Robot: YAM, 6 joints.
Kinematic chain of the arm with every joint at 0, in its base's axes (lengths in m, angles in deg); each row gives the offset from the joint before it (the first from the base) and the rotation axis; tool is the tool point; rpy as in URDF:
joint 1: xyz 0 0 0.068 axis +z
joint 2: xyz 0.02 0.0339 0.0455 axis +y
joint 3: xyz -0.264 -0.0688 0 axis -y
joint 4: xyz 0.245 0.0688 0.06 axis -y
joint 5: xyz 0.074 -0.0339 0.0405 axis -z
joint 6: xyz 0.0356 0 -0.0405 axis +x
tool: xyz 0 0 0 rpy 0 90 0
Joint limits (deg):
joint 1: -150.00..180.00
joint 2: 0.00..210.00
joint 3: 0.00..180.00
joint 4: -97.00..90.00
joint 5: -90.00..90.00
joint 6: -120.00..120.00
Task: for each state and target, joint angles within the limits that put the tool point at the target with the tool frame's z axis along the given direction. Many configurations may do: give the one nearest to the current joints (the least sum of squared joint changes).
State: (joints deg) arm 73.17 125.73 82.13 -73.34 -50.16 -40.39
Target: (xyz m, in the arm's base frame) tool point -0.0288 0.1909 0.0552 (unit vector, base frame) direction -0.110 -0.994 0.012
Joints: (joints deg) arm 96.28 137.77 53.98 -96.92 -12.59 -40.39
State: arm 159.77 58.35 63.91 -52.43 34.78 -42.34
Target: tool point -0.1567 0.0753 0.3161 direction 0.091 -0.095 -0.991
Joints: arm 153.81 72.85 72.63 -96.89 -2.58 -42.34
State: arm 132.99 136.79 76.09 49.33 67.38 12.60
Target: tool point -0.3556 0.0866 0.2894 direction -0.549 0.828 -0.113
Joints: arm 170.35 91.32 61.01 20.88 46.42 12.60
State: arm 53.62 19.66 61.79 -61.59 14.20 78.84
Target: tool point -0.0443 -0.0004 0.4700 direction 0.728 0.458 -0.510
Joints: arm 13.38 39.15 103.99 -96.90 -16.09 78.84
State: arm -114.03 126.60 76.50 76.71 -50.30 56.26
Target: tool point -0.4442 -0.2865 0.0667 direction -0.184 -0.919 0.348
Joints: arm -149.89 160.41 99.85 89.87 -44.66 56.26
